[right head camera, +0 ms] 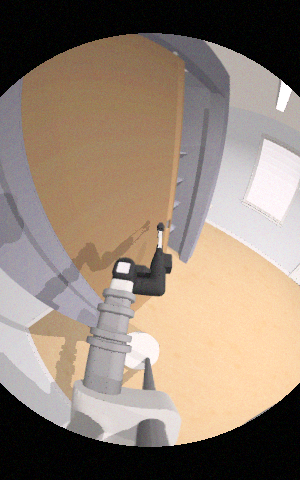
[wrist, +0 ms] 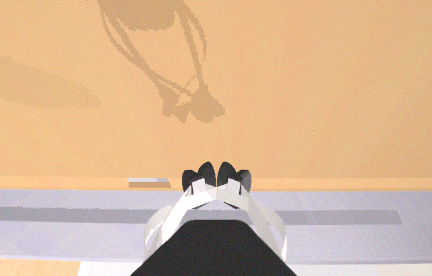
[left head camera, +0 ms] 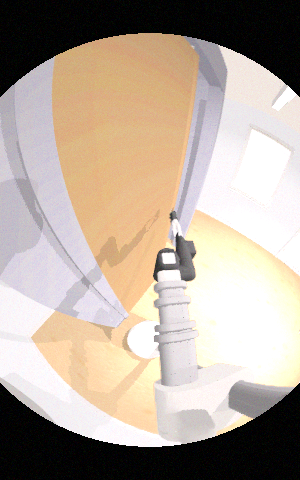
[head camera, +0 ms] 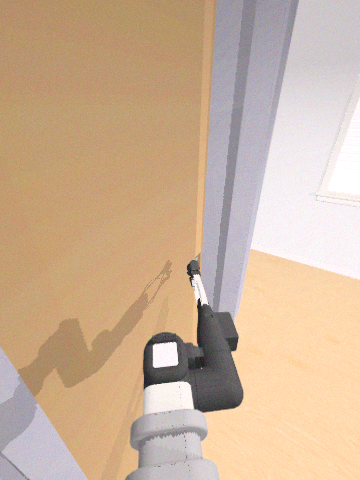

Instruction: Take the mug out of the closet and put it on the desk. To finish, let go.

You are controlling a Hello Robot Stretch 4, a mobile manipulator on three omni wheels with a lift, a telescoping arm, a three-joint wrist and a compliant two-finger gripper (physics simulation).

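Pixels of known places: gripper, between the fingertips: (right head camera: 160, 225) (wrist: 216, 176) (left head camera: 171, 213) (head camera: 192, 266); robot's base, origin of its link: (right head camera: 138, 349) (left head camera: 147, 338).
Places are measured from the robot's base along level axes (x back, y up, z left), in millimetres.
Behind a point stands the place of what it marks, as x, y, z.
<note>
The closet (head camera: 267, 100) {-1234, 1543, -522} (left head camera: 212, 115) {-1252, 1749, -497} (right head camera: 216, 125) {-1250, 1734, -500} (wrist: 340, 245) {-1252, 1592, -497} has a lilac-grey frame. Its wooden door panel (head camera: 100, 125) {-483, 1500, 77} (left head camera: 125, 125) {-440, 1527, 111} (right head camera: 100, 130) {-462, 1559, 94} (wrist: 320, 100) {-595, 1249, -10} covers much of the opening. A small handle plate (wrist: 149, 184) {-777, 1018, -145} sits at the door's edge, a little left of the fingertips in the wrist view. My gripper (head camera: 193, 267) {-584, 1143, -87} (left head camera: 173, 215) {-584, 1143, -87} (right head camera: 160, 227) {-584, 1143, -87} (wrist: 216, 176) {-584, 1143, -87} is shut, with its dark fingertips together and nothing between them. It is in front of the door near that edge; whether it touches is not clear. The mug and the desk do not show.
In the right head view, several small shelves (right head camera: 179, 181) {-1539, 1061, -286} show past the door's edge inside the closet. A window (head camera: 347, 160) {-1956, 1108, -1667} (left head camera: 262, 165) {-1771, 1453, -1905} (right head camera: 275, 180) {-1772, 1401, -1904} is in the wall at the right. A white round thing (left head camera: 142, 339) {-2, 187, 56} (right head camera: 144, 350) {-8, 187, -66} is low beside the arm.
</note>
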